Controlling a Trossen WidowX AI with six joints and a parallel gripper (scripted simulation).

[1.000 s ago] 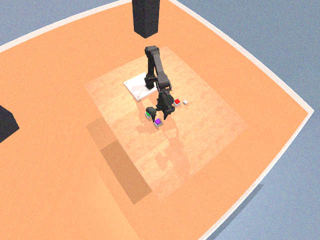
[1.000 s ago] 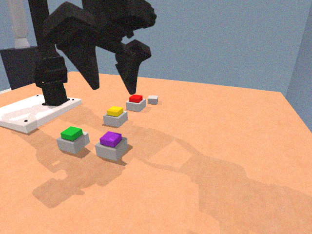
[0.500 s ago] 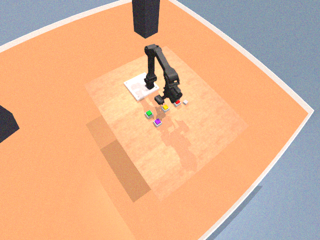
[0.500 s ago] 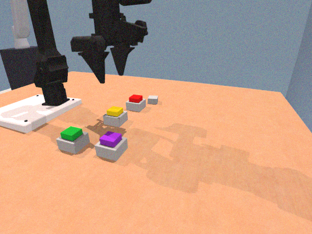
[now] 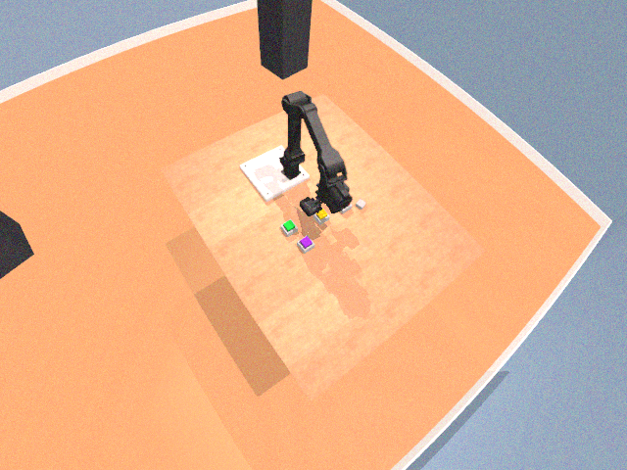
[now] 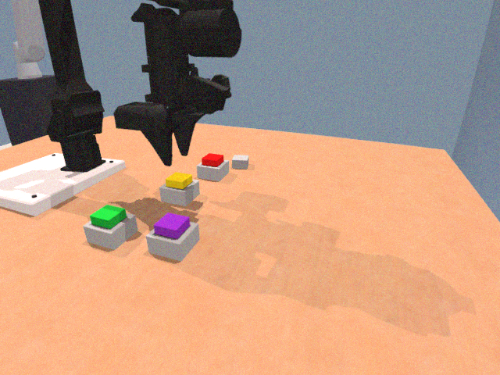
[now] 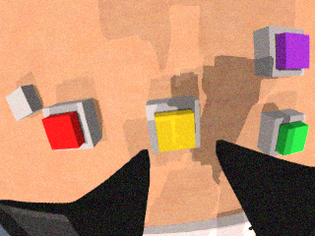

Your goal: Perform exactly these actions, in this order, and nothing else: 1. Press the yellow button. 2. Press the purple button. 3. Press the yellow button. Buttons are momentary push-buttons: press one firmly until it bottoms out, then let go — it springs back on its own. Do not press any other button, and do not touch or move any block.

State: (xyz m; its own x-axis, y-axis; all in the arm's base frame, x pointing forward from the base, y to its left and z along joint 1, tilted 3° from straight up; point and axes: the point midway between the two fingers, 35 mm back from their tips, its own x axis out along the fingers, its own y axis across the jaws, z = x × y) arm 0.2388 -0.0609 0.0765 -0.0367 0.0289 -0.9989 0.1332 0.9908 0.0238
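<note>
Right now my gripper tip is 40 mm above the yellow button. The rest, counted from my gripper tip: green button (50 mm behind, 130 mm to the right, 40 mm below); then purple button (50 mm ahead, 130 mm to the right, 40 mm below); then red button (30 mm ahead, 100 mm to the left, 40 mm below).
</note>
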